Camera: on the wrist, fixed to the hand. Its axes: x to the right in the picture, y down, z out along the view.
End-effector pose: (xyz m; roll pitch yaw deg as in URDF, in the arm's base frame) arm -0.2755 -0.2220 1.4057 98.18 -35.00 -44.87
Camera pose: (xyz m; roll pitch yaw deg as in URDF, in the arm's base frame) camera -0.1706 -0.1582 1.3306 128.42 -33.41 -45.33
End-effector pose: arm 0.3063 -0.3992 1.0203 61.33 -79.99 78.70
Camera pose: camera 0.2840 -0.2633 0.9783 97.77 -78.88 72.13
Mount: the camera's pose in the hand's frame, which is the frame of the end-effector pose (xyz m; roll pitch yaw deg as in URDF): -0.0190 -0.0945 -0.1069 29.99 -0.61 -1.52
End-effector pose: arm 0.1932 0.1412 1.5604 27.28 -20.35 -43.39
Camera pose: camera 0.1912 0.0950 1.4241 57.86 -20.19 -45.13
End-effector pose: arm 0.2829 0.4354 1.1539 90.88 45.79 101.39
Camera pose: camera 0.1925 0.3358 1.1028 120.23 47.32 100.52
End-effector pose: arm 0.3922 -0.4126 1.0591 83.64 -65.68 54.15
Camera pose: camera 0.3664 -0.2847 0.9982 115.24 -64.23 52.37
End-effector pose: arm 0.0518 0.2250 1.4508 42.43 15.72 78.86
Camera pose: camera 0.0385 0.1696 1.3186 71.97 16.29 77.26
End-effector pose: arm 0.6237 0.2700 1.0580 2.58 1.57 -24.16
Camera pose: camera 0.5669 0.1973 0.9475 32.53 1.03 -25.71
